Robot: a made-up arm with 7 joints. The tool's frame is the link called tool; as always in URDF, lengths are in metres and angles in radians. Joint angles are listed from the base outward. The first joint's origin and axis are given. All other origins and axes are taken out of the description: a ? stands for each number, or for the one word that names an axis. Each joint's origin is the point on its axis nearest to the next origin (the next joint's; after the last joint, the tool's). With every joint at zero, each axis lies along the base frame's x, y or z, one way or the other. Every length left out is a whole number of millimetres.
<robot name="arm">
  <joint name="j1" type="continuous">
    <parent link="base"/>
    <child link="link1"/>
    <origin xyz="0 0 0.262"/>
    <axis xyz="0 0 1"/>
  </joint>
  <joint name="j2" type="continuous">
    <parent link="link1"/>
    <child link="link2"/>
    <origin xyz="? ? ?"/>
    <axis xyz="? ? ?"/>
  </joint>
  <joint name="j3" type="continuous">
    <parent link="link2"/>
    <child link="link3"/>
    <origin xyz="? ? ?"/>
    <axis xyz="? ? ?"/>
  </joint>
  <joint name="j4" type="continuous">
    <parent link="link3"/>
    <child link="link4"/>
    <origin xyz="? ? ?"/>
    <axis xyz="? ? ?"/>
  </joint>
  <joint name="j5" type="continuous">
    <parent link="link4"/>
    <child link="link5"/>
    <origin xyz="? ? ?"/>
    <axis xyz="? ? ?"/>
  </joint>
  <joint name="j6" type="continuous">
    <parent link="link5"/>
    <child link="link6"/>
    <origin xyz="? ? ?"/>
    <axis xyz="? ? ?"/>
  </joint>
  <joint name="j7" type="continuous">
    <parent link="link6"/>
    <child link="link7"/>
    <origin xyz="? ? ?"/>
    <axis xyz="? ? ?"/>
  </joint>
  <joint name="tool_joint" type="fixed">
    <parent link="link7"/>
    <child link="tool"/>
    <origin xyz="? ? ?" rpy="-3.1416 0 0"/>
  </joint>
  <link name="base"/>
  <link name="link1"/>
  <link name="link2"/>
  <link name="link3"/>
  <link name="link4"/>
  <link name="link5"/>
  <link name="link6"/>
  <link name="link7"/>
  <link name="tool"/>
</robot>
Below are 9 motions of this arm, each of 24 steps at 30 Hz.
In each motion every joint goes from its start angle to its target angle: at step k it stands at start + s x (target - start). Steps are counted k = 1, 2, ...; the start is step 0. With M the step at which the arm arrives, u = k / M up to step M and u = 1 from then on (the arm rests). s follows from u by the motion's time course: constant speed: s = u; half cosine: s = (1 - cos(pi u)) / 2; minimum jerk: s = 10 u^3 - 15 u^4 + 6 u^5.
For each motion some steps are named. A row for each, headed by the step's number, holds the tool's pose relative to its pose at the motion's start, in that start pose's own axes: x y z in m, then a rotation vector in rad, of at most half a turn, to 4 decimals.
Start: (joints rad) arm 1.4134 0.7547 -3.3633 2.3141 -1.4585 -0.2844 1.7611
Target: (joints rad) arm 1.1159 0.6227 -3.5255 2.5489 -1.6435 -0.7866 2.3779
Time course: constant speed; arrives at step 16
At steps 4, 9, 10, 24:
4: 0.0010 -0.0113 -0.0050 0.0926 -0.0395 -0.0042
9: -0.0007 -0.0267 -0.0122 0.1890 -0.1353 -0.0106
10: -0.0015 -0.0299 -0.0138 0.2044 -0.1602 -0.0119
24: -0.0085 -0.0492 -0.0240 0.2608 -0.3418 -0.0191

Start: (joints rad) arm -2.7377 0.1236 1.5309 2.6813 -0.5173 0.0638 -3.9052
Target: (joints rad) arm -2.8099 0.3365 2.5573 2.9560 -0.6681 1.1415 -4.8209
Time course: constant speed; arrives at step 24
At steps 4, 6, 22, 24:
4: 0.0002 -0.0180 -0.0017 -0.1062 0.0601 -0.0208
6: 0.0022 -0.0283 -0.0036 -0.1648 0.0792 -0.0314
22: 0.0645 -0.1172 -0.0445 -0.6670 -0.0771 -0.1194
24: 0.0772 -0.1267 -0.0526 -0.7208 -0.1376 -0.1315

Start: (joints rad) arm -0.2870 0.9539 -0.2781 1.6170 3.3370 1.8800 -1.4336
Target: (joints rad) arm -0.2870 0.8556 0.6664 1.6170 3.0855 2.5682 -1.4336
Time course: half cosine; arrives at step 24
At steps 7, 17, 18, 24:
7: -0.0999 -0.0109 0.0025 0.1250 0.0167 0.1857
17: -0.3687 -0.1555 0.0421 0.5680 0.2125 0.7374
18: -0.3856 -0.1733 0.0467 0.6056 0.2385 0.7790
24: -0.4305 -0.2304 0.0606 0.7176 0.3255 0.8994

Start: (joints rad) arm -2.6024 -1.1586 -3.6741 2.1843 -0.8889 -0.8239 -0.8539
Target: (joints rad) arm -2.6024 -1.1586 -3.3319 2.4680 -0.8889 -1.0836 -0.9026
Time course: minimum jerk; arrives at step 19
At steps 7, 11, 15, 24:
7: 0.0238 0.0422 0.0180 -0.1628 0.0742 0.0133
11: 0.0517 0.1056 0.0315 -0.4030 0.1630 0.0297
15: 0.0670 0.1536 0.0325 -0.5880 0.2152 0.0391
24: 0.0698 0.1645 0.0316 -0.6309 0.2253 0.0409

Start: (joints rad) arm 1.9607 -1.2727 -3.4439 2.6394 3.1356 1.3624 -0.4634
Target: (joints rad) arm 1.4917 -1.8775 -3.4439 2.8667 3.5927 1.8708 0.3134
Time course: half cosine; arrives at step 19
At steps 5, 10, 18, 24:
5: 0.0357 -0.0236 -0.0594 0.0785 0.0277 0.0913
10: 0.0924 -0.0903 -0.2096 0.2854 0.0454 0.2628
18: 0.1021 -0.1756 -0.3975 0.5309 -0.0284 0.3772
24: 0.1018 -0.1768 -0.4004 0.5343 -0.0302 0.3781

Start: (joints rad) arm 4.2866 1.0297 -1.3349 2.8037 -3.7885 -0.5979 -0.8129
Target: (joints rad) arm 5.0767 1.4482 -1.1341 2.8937 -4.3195 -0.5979 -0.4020
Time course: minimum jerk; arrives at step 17
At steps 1, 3, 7, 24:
1: -0.0008 -0.0006 -0.0007 0.0012 -0.0013 0.0003
3: -0.0179 -0.0128 -0.0152 0.0269 -0.0297 0.0076
7: -0.1260 -0.0997 -0.1503 0.2291 -0.2401 0.0667
24: -0.2137 -0.2131 -0.5642 0.7294 -0.6975 0.2242

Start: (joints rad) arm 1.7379 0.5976 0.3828 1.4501 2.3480 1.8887 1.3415
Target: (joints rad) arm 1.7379 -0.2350 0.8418 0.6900 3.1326 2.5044 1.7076
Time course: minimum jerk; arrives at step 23
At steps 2, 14, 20, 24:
2: 0.0008 0.0011 0.0020 -0.0045 -0.0039 0.0029
14: 0.1198 0.1656 0.1462 -0.4710 -0.2662 0.3099
20: 0.1660 0.2342 0.1412 -0.6107 -0.2579 0.3745
24: 0.1684 0.2383 0.1397 -0.6188 -0.2551 0.3768

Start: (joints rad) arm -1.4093 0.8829 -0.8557 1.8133 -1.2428 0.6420 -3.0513
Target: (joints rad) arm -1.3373 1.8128 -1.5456 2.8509 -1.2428 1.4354 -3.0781
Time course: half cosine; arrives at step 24
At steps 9, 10, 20, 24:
9: -0.0350 -0.0447 -0.0171 0.3702 0.2395 -0.0988
10: -0.0481 -0.0500 -0.0301 0.4511 0.2711 -0.1130
20: -0.2042 0.0525 -0.2635 1.1820 0.2531 -0.1139
24: -0.2171 0.0869 -0.2997 1.2561 0.2123 -0.0979

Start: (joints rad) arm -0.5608 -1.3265 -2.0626 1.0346 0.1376 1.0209 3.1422
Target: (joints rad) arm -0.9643 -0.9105 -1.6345 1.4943 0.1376 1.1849 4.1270
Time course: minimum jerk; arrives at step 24
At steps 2, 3, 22, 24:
2: -0.0002 0.0013 -0.0024 0.0005 -0.0041 0.0027
3: -0.0007 0.0040 -0.0077 0.0016 -0.0129 0.0086
22: 0.1767 0.2614 -0.3859 -0.1672 -0.7383 0.5367
24: 0.1784 0.2627 -0.3870 -0.1692 -0.7415 0.5393

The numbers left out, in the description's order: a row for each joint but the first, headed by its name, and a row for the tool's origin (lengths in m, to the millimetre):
j2: xyz 0 0 0, axis 0 1 0
j3: xyz 0 0 0.233, axis 0 0 1
j4: xyz 0.078 0 0, axis 0 -1 0
j5: xyz 0.098 0 -0.435, axis 0 0 -1
j6: xyz 0 0 0, axis 0 1 0
j7: xyz 0.046 0 -0.059, axis 0 0 -1
tool: xyz 0 0 0

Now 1 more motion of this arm.
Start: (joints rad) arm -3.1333 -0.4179 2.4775 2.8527 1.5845 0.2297 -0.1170
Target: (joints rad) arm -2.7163 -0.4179 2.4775 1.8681 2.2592 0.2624 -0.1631
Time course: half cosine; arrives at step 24
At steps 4, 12, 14, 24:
4: -0.0125 0.0290 0.0076 -0.0405 -0.0215 0.0753
12: -0.1359 0.2026 0.0123 -0.3267 -0.1329 0.5356
14: -0.1832 0.2465 -0.0023 -0.4220 -0.1553 0.6607
24: -0.3271 0.3433 -0.0849 -0.7228 -0.1860 0.9731

